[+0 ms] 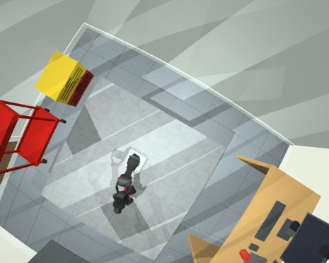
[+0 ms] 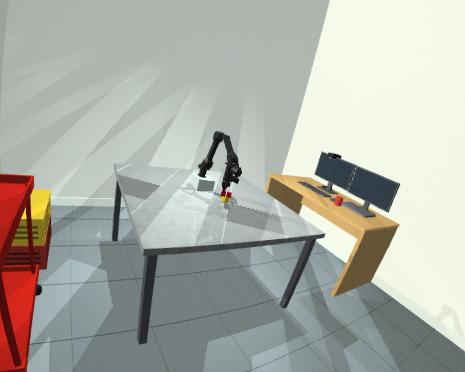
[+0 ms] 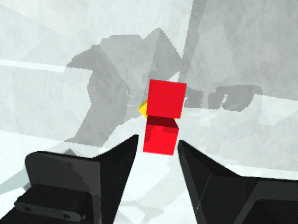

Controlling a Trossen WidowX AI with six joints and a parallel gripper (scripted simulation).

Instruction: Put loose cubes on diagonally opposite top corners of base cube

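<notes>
Now: the yellow cube 50 mm below my gripper tip, 20 mm to the left of it and 10 mm ahead of it.
</notes>
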